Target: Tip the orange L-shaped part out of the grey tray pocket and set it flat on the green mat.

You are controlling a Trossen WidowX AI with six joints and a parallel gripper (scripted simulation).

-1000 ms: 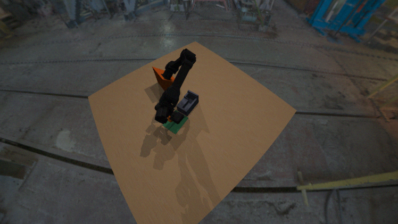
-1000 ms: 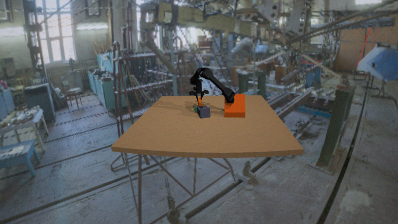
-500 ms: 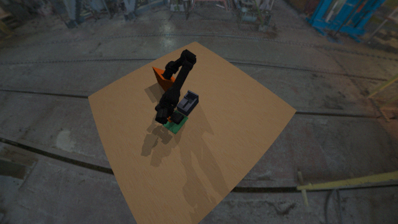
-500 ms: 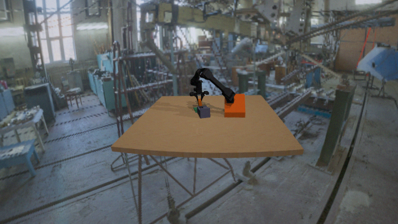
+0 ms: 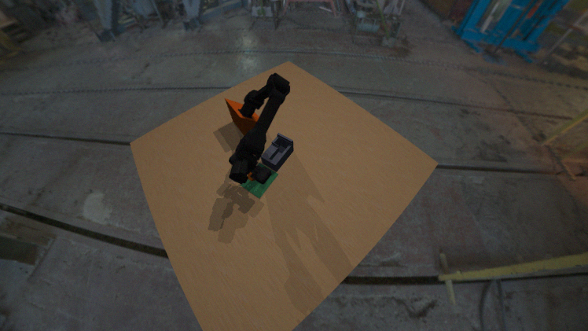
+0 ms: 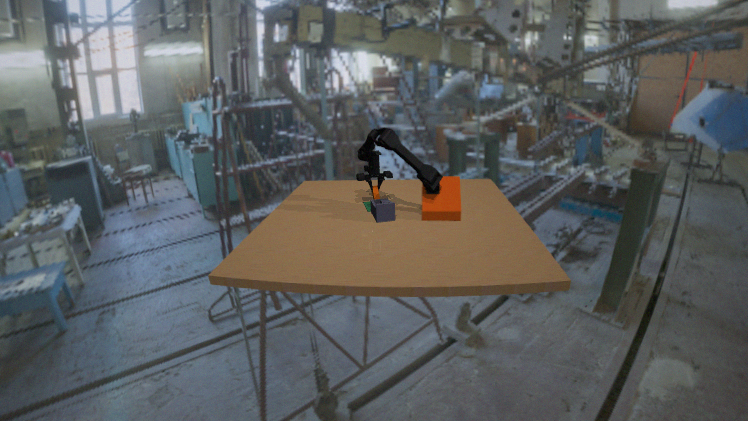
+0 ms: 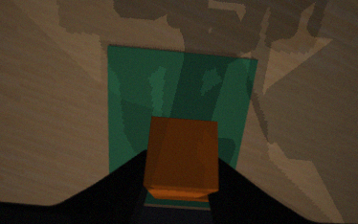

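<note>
Right now my gripper tip is 2 cm past the orange L-shaped part, 2 cm to the right of it and 3 cm above it. Round my gripper tip: green mat 1 cm behind, 2 cm to the left, 9 cm below.
</note>
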